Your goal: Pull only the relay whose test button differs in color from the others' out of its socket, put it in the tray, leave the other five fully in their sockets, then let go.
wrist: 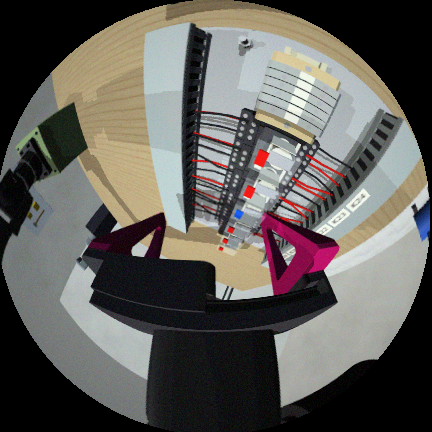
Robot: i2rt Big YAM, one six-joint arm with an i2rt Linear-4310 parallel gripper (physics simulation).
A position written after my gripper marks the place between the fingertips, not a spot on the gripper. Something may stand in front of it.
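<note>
Visible here: a relay (pixel 276 155), another relay (pixel 259 189) and my gripper (pixel 213 217).
</note>
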